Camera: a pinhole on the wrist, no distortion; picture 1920 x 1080 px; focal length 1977.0 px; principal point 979.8 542.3 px. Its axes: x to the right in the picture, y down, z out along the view. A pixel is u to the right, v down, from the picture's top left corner.
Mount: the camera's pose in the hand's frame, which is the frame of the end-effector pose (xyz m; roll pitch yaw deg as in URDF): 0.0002 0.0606 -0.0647 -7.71 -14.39 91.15
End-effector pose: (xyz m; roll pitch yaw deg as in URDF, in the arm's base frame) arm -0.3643 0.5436 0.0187 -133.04 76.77 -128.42
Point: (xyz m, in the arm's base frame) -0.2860 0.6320 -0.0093
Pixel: 1835.7 266.9
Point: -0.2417 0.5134 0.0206
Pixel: 464.9 433.0
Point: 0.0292 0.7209 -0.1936
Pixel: outside the picture
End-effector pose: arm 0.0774 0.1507 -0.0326 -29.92 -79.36 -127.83
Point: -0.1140 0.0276 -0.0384
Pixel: behind the camera
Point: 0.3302 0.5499 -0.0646
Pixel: 192.1 757.2
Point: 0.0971 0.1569 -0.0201
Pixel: 237.3 115.8
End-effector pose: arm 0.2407 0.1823 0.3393 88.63 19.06 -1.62
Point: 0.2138 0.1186 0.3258
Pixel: 331.1 562.6
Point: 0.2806 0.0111 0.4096
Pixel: 1645.6 98.8
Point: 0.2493 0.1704 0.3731
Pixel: 834.0 356.4
